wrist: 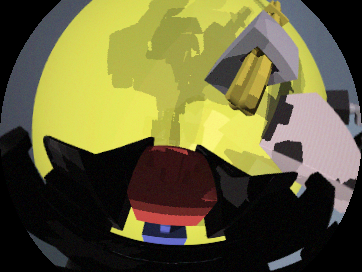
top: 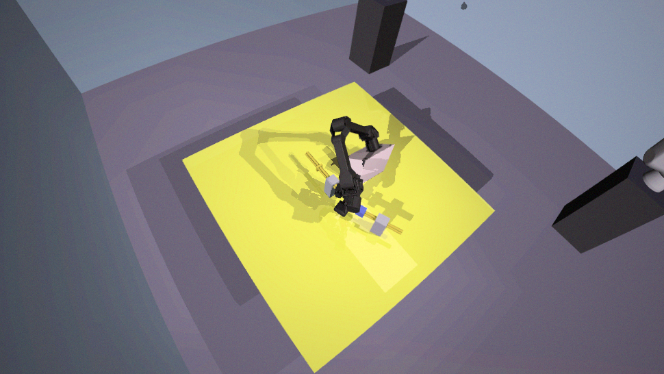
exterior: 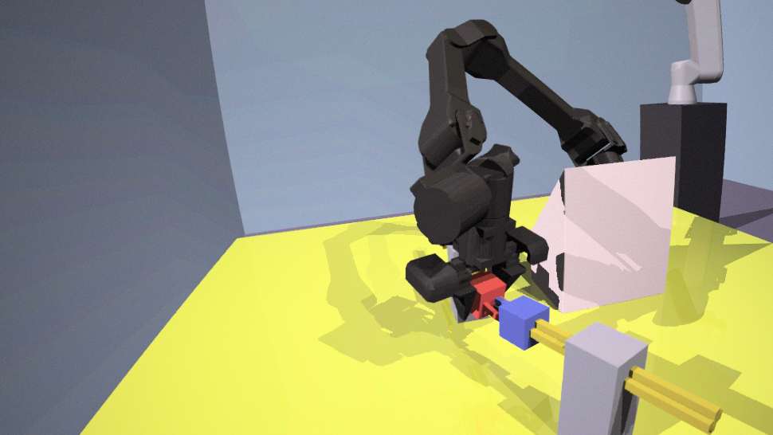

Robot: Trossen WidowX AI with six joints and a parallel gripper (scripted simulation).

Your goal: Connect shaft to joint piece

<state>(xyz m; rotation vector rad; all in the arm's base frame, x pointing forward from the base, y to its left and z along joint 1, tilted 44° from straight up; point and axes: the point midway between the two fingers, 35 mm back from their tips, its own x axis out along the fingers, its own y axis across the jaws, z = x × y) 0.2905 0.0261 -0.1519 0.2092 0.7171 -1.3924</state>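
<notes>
The red joint piece lies 40 mm above my gripper tip, 20 mm to the left of it and 10 mm behind it.
</notes>
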